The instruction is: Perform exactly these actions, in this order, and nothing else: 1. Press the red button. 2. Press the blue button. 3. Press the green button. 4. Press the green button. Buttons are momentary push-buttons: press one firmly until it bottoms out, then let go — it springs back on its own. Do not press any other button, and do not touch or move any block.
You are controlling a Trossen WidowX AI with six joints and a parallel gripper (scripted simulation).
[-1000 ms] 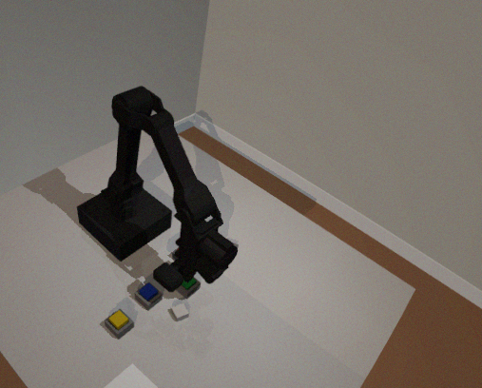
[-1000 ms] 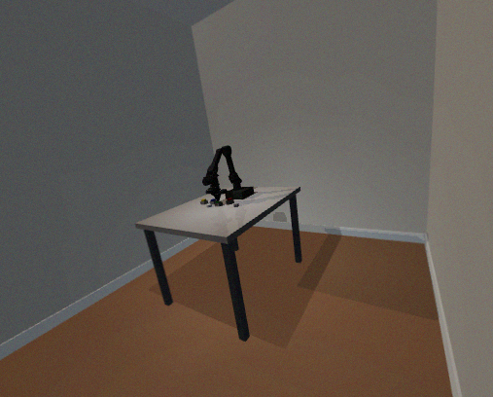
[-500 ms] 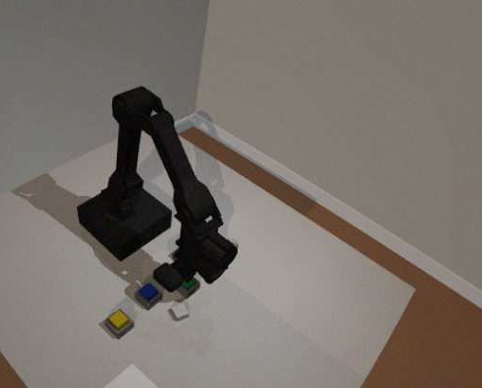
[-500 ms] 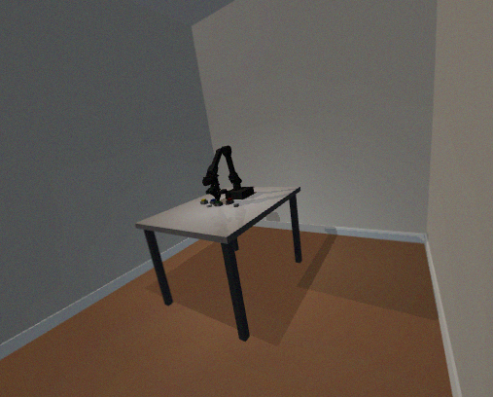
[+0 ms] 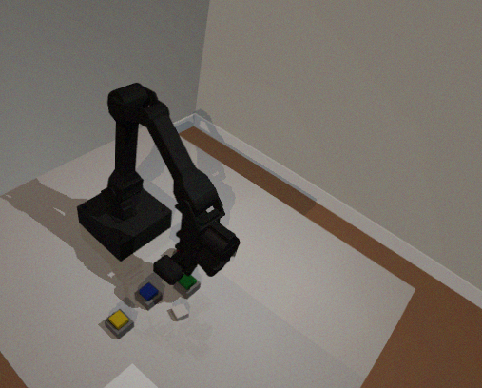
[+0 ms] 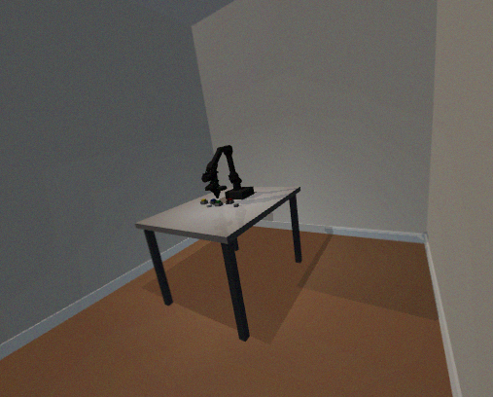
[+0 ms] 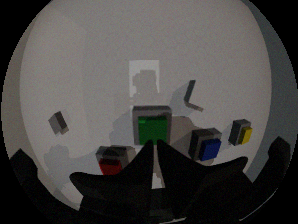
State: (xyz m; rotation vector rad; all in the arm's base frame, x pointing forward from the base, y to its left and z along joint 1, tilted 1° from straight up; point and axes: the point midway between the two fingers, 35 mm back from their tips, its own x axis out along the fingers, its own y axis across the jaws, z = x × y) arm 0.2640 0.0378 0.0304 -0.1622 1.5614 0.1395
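My gripper tip is 30 mm above the green button. Round my gripper tip: white block (60 mm to the right, 50 mm below, 50 mm ahead); then red button (80 mm behind, 50 mm to the left, 30 mm below); then blue button (100 mm to the right, 30 mm below, 20 mm behind).
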